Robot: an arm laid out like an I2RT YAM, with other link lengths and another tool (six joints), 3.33 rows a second.
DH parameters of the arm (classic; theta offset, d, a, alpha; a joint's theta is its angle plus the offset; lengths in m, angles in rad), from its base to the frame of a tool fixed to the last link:
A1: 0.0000 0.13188 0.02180 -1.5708
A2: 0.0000 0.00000 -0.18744 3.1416
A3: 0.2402 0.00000 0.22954 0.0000
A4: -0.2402 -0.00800 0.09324 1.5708
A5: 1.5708 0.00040 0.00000 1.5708
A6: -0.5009 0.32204 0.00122 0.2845
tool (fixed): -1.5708 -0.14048 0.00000 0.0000
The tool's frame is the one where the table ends.
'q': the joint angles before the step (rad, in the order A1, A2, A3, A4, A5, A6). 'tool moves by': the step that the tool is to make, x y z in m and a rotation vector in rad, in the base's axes. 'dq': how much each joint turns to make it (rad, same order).
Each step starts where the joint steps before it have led.
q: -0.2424 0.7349 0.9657 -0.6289 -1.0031 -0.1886
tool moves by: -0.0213 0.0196 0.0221 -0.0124 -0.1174 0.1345
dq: -0.0003 -0.0646 -0.0005 -0.0085 -0.1315 -0.0700
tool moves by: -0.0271 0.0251 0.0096 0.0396 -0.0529 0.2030
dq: 0.0004 0.0001 -0.0003 -0.0222 -0.2078 -0.0679
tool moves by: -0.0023 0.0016 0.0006 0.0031 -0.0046 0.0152
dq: -0.0004 0.0001 0.0001 -0.0041 -0.0160 -0.0080
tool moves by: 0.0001 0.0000 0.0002 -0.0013 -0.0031 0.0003
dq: 0.0002 -0.0001 0.0001 0.0007 0.0001 -0.0025
